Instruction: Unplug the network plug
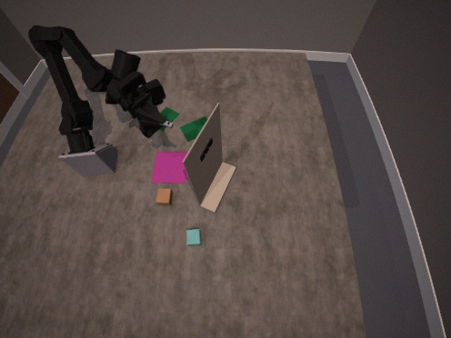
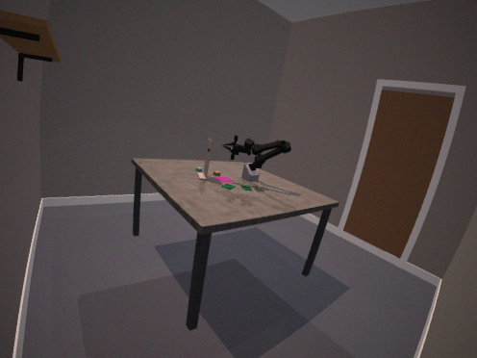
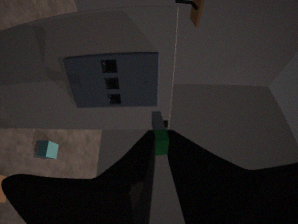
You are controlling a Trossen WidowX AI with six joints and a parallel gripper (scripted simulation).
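Now: gripper tip 5 cm past the magenta marked square, 3 cm to the right of it and 27 cm above it. The rest, counted from my gripper tip: orange block 7 cm behind, 8 cm to the right, 25 cm below; network plug right at my gripper tip; upright panel 9 cm ahead, 6 cm to the right, 13 cm below.
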